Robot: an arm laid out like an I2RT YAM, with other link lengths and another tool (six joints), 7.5 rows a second.
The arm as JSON. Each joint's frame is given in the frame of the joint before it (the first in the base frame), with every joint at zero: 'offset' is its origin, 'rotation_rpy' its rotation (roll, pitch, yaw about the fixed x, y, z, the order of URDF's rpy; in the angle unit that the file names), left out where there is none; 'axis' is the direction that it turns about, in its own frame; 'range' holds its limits. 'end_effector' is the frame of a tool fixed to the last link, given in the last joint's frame.
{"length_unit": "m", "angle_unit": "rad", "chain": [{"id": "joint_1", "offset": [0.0, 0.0, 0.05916], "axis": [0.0, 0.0, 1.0], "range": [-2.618, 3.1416]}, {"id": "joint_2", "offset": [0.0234, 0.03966, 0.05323], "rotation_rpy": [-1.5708, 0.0, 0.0], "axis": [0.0, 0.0, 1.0], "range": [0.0, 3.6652]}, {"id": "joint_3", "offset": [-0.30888, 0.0, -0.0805], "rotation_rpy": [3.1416, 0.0, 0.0], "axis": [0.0, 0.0, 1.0], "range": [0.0, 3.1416]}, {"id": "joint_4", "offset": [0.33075, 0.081, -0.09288], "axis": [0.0, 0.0, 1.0], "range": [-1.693, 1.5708]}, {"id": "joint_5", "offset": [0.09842, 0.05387, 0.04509], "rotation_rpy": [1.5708, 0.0, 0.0], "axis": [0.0, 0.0, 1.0], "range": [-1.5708, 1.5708]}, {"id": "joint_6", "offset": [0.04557, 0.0, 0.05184], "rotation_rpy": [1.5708, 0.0, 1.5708], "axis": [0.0, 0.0, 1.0], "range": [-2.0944, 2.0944]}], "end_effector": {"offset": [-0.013, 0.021, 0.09], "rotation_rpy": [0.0, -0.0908, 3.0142]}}
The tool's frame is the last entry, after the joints.
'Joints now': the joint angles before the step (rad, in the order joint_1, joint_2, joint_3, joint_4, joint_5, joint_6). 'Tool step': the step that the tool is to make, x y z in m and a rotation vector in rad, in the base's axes. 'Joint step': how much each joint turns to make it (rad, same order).
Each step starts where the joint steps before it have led.
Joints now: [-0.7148 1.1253 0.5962 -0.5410 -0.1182 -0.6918]
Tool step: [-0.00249 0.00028 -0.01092 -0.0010 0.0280 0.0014]
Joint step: [0.0038 0.0221 -0.0139 0.0147 0.0180 -0.0069]
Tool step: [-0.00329 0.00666 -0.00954 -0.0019 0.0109 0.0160]
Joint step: [0.0130 -0.0080 -0.0322 0.0165 0.0062 -0.0066]
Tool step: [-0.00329 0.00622 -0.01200 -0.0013 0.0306 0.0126]
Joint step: [0.0190 0.0111 -0.0246 0.0126 0.0212 -0.0033]
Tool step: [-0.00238 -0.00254 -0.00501 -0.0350 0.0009 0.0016]
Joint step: [0.0006 -0.0092 -0.0266 0.0379 0.0245 -0.0133]
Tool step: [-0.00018 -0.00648 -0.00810 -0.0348 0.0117 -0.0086]
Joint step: [-0.0011 0.0234 -0.0156 0.0515 0.0341 -0.0091]
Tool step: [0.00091 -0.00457 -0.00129 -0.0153 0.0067 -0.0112]
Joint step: [-0.0015 0.0153 0.0037 0.0161 0.0187 0.0011]
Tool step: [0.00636 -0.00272 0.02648 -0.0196 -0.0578 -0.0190]
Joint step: [0.0000 -0.0644 0.0291 -0.0363 -0.0091 0.0270]
